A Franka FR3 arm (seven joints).
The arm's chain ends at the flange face. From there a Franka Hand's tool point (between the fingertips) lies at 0.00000 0.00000 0.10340 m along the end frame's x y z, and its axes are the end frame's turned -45 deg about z.
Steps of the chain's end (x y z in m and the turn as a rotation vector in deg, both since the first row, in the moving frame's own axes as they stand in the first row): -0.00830 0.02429 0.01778 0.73 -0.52 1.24; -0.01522 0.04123 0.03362 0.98 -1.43 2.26; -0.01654 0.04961 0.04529 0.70 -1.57 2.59; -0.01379 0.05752 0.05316 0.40 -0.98 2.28; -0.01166 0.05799 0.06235 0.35 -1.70 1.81; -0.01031 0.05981 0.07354 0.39 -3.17 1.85
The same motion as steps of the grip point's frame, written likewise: -0.02276 0.00971 0.01777 0.88 0.15 1.24; -0.04043 0.01531 0.03357 1.70 -0.32 2.26; -0.04782 0.02046 0.04524 1.61 -0.62 2.59; -0.05113 0.02915 0.05314 0.98 -0.41 2.28; -0.05093 0.03012 0.06230 1.45 -0.95 1.81; -0.05305 0.03040 0.07338 2.52 -1.97 1.85
